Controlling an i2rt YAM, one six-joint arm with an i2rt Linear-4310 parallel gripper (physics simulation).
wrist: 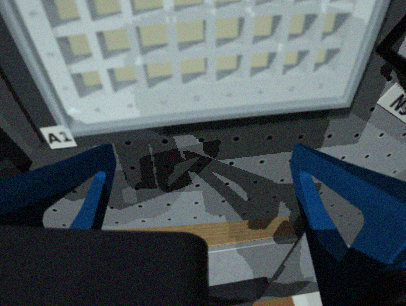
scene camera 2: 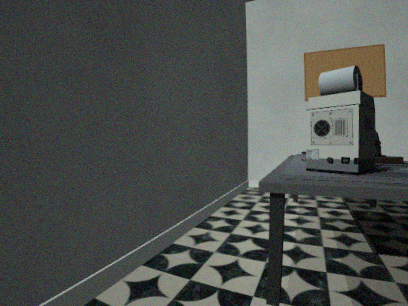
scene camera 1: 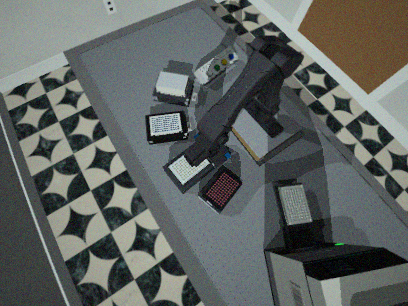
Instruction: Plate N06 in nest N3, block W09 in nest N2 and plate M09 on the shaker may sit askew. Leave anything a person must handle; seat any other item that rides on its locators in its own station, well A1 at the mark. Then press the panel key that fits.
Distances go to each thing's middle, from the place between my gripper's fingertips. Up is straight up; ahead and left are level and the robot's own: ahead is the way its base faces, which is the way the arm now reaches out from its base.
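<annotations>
There is the red-welled plate (scene camera 1: 219, 193), and my hand is 30 mm below it. That same hand is also 150 mm to the right of the plate and 60 mm short of it.
</annotations>
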